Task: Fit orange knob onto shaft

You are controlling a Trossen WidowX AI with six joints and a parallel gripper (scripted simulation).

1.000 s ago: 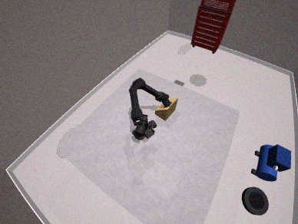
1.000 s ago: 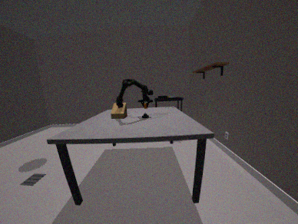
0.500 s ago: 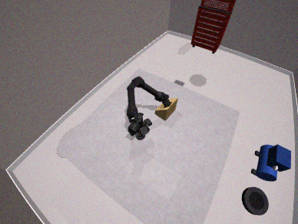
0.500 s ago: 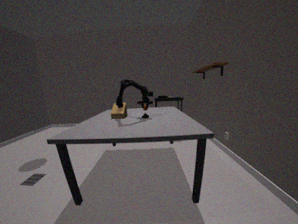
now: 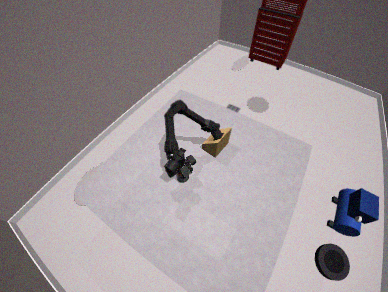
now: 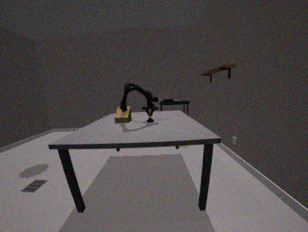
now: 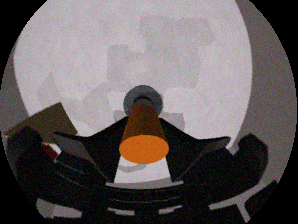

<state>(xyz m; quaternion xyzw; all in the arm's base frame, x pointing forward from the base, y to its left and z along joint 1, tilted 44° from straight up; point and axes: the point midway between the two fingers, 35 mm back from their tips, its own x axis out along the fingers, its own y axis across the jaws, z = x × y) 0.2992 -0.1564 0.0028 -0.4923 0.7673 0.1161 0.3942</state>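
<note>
Now: gripper tip 5 cm above the dark round pedestal. Also, from my gripper tip: orange knob 3 cm above.
</note>
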